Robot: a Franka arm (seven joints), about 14 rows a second.
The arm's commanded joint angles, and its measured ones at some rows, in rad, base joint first. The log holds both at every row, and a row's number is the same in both.
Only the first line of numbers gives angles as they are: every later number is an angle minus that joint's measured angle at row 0.
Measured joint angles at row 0:
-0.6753, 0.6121, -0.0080, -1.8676, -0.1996, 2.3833, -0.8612
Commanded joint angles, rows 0 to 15:
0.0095, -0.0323, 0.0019, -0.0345, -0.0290, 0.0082, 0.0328
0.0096, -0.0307, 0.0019, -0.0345, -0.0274, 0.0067, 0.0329
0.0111, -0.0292, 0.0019, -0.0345, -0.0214, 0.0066, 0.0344
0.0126, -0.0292, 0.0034, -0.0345, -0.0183, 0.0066, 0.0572
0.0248, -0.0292, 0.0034, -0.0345, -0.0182, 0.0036, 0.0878
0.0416, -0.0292, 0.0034, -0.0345, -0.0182, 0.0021, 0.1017
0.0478, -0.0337, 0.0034, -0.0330, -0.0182, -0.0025, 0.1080
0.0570, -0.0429, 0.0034, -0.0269, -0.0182, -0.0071, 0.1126
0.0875, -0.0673, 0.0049, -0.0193, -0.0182, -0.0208, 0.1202
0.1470, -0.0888, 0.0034, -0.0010, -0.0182, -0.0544, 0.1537
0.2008, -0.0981, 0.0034, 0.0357, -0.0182, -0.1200, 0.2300
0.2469, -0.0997, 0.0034, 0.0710, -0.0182, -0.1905, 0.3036
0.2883, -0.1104, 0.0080, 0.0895, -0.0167, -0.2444, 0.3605
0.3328, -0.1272, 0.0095, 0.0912, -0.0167, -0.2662, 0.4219
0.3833, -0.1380, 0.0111, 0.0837, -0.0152, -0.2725, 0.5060
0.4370, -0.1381, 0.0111, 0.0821, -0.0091, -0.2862, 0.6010
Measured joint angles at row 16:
0.3601, -0.1234, 0.0216, 0.0907, 0.0002, -0.2545, 0.4511
